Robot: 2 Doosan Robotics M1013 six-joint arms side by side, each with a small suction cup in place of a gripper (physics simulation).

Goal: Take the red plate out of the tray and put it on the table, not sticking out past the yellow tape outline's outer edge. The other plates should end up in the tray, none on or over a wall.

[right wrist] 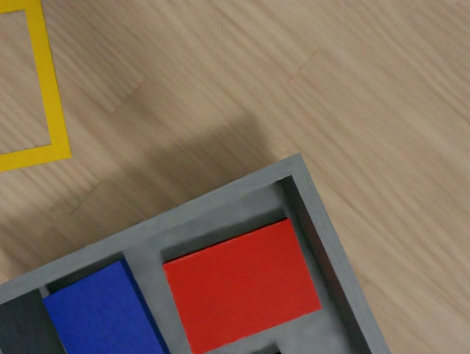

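Places are measured from the left arm's base along level axes (x left, y back, z up), in millimetres.
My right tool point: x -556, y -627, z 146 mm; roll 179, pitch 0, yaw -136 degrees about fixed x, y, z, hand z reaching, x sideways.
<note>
Behind a point stands the place of what it marks.
The red plate (242, 286) {y -624, x -565, z 13 mm} lies flat inside the grey tray (330, 240) {y -691, x -574, z 50 mm}, near the tray corner that shows at the right of centre. It is apart from both walls there. The blue plate (107, 312) {y -542, x -507, z 13 mm} lies in the tray to the left of the red one, partly cut off by the bottom edge. A small corner of the black plate (274, 350) {y -605, x -620, z 3 mm} shows at the bottom edge, below the red plate. The yellow tape outline (57, 115) {y -615, x -369, z 1 mm} shows in part at the upper left. Neither suction cup shows in this view.
The tray's upper wall runs from the left edge up to its corner right of centre, and its right wall runs down to the bottom edge. The wooden table (360, 100) {y -796, x -532, z 0 mm} surrounds it, with a soft shadow beyond the upper wall.
</note>
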